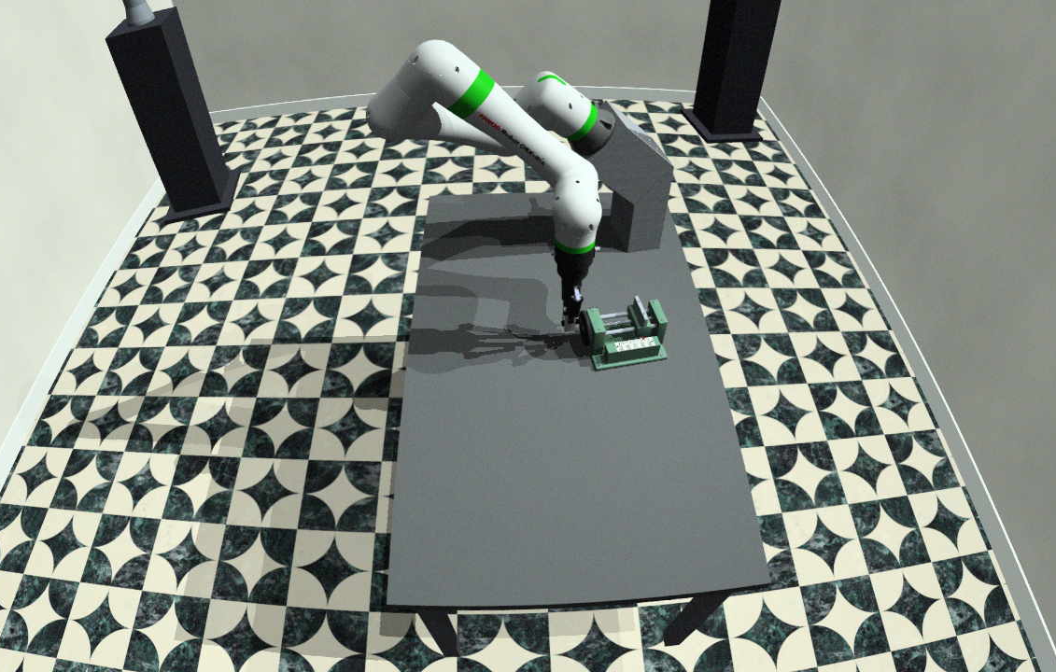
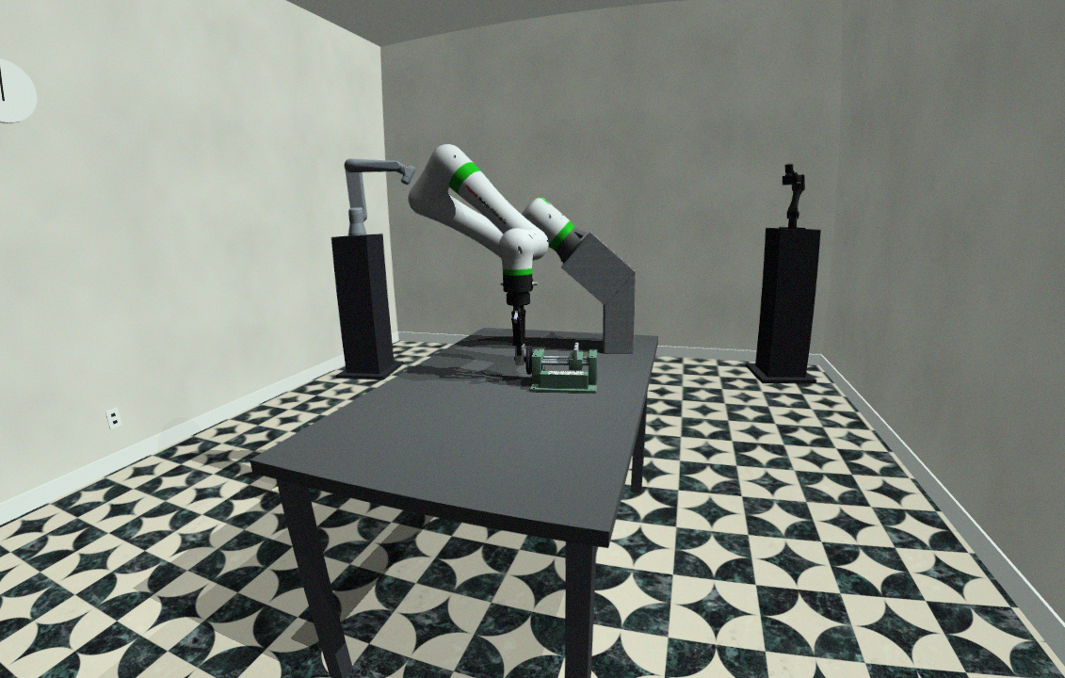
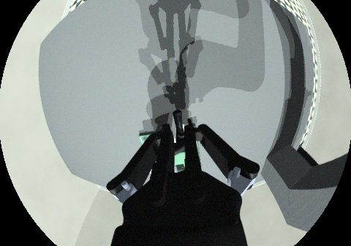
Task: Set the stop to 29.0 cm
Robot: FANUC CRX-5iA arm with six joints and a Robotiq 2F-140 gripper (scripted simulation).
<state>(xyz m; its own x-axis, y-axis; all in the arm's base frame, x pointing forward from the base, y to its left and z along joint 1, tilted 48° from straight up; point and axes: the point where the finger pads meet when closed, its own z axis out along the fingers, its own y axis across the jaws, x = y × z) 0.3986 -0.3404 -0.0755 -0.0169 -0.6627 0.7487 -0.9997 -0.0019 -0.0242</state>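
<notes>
Now: hand 180 mm to the right of the green stop fixture, 50 mm short of it and 10 mm below it. Round my hand: black handwheel: 20 mm to the left, 10 mm below, 10 mm ahead.
</notes>
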